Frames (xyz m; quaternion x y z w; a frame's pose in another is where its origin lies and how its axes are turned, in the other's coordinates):
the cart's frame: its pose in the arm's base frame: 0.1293 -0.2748 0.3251 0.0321 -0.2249 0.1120 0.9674
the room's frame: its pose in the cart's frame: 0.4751 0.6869 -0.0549 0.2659 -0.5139 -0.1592 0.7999
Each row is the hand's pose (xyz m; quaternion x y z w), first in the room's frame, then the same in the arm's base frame.
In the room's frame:
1: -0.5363 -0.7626 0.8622 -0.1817 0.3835 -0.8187 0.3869
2: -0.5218 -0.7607 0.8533 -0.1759 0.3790 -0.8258 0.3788
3: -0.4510 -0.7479 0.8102 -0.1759 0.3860 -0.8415 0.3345
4: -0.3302 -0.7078 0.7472 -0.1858 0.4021 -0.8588 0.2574
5: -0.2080 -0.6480 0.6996 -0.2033 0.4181 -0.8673 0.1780
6: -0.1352 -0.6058 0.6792 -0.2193 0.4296 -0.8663 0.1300
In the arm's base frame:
1: -0.0902 -0.1857 -0.4540 0.5581 0.3194 -0.5271 0.5556
2: -0.0808 -0.1876 -0.4398 0.5634 0.3242 -0.5296 0.5450
3: -0.0366 -0.1941 -0.3688 0.5570 0.3632 -0.5365 0.5196
4: 0.0212 -0.1972 -0.2391 0.5328 0.4302 -0.5467 0.4818
5: 0.0568 -0.1943 -0.0995 0.4970 0.4954 -0.5559 0.4455
6: 0.0682 -0.1916 -0.0137 0.4679 0.5339 -0.5602 0.4269

